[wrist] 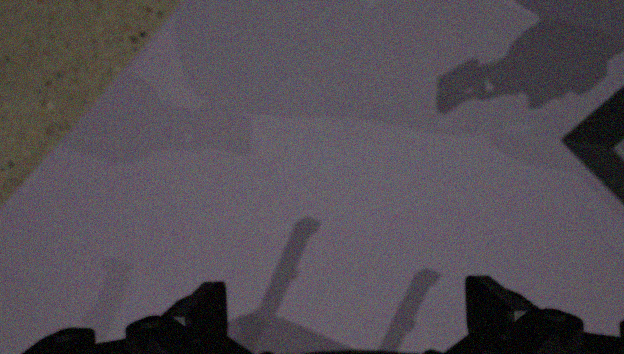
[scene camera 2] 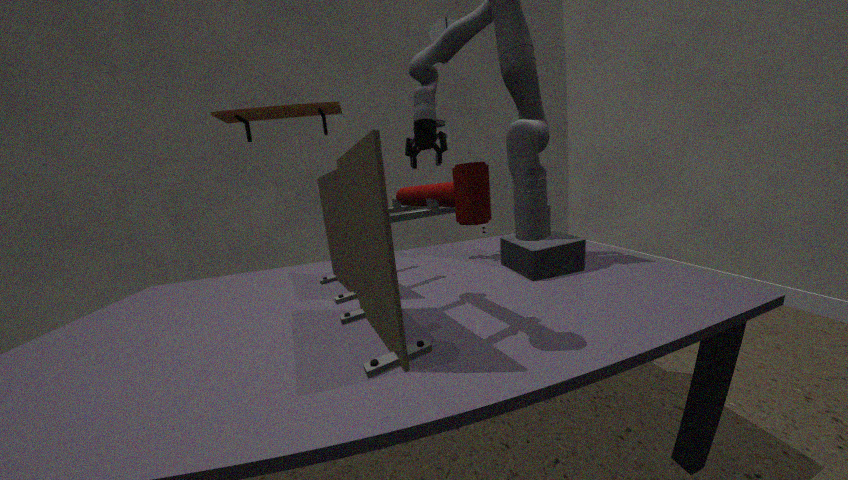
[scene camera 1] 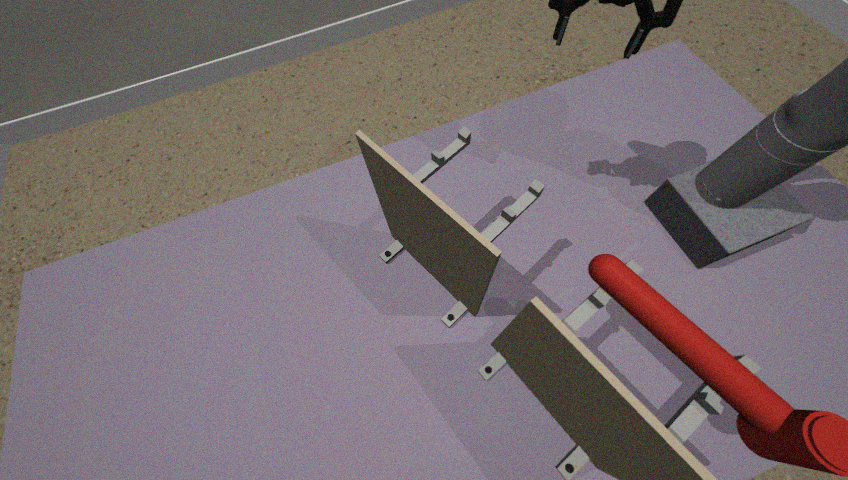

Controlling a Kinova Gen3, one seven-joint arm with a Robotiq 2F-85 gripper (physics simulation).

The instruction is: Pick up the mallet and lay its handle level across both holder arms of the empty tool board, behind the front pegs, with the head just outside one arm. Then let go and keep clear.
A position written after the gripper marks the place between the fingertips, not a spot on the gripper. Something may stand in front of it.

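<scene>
Scene camera 1 shows the gripper (scene camera 1: 591, 49), open and holding nothing, together with a red mallet (scene camera 1: 770, 427), a tool board (scene camera 1: 462, 260) and another tool board (scene camera 1: 610, 426). In the wrist view the gripper is visible (wrist: 344, 305), while the red mallet is out of frame in the wrist view. Scene camera 2 shows the gripper too (scene camera 2: 426, 167).
</scene>
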